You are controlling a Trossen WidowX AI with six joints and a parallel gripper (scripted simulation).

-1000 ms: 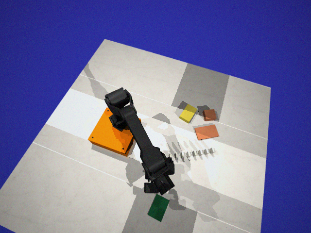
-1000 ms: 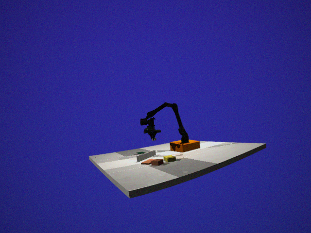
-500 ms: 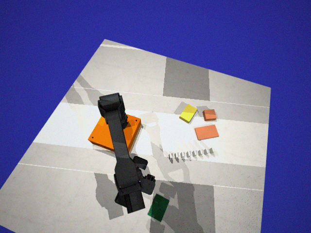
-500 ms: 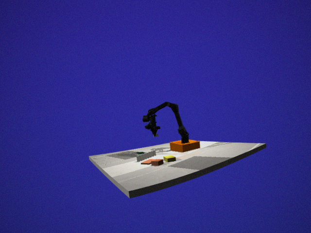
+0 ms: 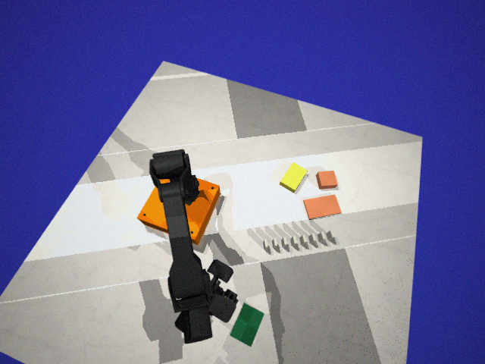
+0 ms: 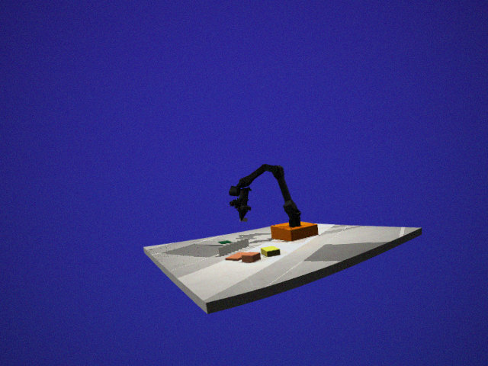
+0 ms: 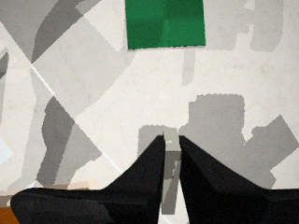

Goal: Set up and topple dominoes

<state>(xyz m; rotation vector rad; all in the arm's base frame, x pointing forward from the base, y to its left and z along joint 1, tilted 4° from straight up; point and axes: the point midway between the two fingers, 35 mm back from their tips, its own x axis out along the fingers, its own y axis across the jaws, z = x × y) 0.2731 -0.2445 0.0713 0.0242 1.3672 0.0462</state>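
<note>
The flat green piece lies 13 cm below my gripper tip and 12 cm ahead of it. Also, from my gripper tip: yellow block 54 cm to the left, 12 cm below, 1 cm ahead; then brown block 60 cm to the left, 13 cm ahead, 12 cm below; then flat orange block 49 cm to the left, 16 cm ahead, 13 cm below.
</note>
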